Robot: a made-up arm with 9 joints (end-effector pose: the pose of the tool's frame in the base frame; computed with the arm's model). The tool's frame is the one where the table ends. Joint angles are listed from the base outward.
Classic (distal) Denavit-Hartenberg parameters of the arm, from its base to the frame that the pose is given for. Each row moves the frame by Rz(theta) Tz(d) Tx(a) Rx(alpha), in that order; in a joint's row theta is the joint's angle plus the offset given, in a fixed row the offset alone. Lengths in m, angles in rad.
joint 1: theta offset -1.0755, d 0, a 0.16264, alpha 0
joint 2: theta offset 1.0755, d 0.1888, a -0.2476, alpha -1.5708
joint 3: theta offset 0, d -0.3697, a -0.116, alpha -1.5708
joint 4: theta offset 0, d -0.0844, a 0.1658, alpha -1.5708
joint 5: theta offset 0, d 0.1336, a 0.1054, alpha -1.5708
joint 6: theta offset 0, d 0.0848, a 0.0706, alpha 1.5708
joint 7: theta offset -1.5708, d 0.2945, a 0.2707, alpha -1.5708
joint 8: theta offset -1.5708, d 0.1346, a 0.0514, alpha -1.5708
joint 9: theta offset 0.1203, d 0, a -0.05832, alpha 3.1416
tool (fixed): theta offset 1.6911, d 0.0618, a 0, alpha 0
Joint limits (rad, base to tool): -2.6..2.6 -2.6..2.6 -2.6..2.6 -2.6..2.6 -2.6..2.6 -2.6..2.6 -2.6..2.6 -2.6..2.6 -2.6..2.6
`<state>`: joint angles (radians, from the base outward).
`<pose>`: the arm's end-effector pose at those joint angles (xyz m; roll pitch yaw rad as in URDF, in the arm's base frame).
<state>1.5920 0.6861 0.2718 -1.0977 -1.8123 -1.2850 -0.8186 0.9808 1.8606</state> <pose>0.5546 0.3485 0.5628 0.5252 -1.1711 -1.2223</pose>
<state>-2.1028 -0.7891 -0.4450 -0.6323 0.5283 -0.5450 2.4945 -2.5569 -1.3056</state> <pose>-0.0785 0.7082 0.7217 0.3716 -0.3043 1.6467</pose>
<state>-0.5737 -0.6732 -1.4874 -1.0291 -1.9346 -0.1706 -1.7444 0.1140 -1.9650</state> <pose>-0.5144 0.0756 0.6160 1.6869 0.7332 -0.2061</pose>
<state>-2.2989 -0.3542 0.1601 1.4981 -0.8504 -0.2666 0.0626 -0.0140 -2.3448</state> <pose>0.3598 0.9917 0.1723 0.8073 -0.1906 -2.2087</pose>
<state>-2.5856 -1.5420 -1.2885 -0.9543 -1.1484 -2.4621 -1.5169 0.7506 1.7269</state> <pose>0.1864 -0.1334 -0.1061 -1.5784 0.7810 -2.2964</pose>
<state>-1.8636 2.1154 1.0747 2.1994 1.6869 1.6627 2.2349 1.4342 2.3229</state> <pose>0.1466 -0.1533 0.2486 -0.9010 0.7110 -0.8021</pose>
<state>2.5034 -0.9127 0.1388 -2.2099 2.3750 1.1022 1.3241 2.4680 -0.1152</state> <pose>0.7289 0.0158 0.5754 0.1634 0.6995 0.4175</pose>
